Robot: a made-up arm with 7 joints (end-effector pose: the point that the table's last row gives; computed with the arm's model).
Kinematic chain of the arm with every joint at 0, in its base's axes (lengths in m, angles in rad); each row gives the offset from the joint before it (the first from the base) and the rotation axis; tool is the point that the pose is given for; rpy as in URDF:
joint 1: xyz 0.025 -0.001 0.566 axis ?
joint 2: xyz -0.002 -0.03 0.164 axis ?
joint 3: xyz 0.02 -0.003 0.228 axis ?
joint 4: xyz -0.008 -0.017 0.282 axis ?
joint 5: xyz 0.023 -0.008 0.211 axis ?
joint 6: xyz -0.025 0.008 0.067 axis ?
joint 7: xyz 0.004 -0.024 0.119 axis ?
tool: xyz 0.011 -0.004 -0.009 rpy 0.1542 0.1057 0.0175
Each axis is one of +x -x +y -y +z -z.
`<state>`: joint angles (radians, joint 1 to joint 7).
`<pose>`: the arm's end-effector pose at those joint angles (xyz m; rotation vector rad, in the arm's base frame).
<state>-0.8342 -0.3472 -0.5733 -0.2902 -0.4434 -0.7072 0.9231</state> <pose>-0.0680 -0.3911 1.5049 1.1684 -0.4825 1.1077</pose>
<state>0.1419 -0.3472 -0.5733 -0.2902 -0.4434 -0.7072 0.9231</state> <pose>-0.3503 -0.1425 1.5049 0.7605 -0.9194 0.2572</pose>
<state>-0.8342 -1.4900 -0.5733 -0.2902 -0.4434 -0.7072 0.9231</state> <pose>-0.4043 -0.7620 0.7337 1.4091 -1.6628 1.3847</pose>
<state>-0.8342 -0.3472 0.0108 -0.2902 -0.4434 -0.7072 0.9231</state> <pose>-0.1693 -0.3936 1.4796 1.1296 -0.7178 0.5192</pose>
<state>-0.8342 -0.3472 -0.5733 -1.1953 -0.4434 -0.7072 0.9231</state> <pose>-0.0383 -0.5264 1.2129 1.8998 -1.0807 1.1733</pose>
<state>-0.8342 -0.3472 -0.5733 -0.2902 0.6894 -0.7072 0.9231</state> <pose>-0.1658 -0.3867 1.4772 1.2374 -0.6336 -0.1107</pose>
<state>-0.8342 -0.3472 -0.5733 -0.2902 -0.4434 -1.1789 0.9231</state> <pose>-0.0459 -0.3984 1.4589 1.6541 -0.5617 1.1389</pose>
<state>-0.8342 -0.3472 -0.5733 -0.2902 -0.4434 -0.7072 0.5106</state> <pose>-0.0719 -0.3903 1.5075 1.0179 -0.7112 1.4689</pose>
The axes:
joint 1: -z
joint 2: +y
joint 3: -z
joint 4: +y
joint 5: -z
joint 6: +y
joint 7: -z

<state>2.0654 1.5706 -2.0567 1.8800 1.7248 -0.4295 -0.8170</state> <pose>0.0795 -0.4518 0.9039 0.2438 0.8409 0.3741</pose>
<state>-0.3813 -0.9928 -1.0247 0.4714 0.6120 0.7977 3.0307</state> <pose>-0.5521 -0.1151 1.3216 0.0979 -0.8913 -2.4871</pose>
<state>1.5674 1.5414 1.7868 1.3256 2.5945 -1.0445 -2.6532</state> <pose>-0.3501 -0.4701 0.7534 -1.6151 -0.7186 0.5638</pose>
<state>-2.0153 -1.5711 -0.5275 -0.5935 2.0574 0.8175 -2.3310</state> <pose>0.5509 -0.6379 0.6024 -1.5248 1.0683 -1.4207</pose>
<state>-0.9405 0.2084 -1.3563 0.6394 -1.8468 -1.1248 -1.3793</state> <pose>0.0939 0.3867 1.4129 -1.4168 -0.2991 -0.9078</pose>
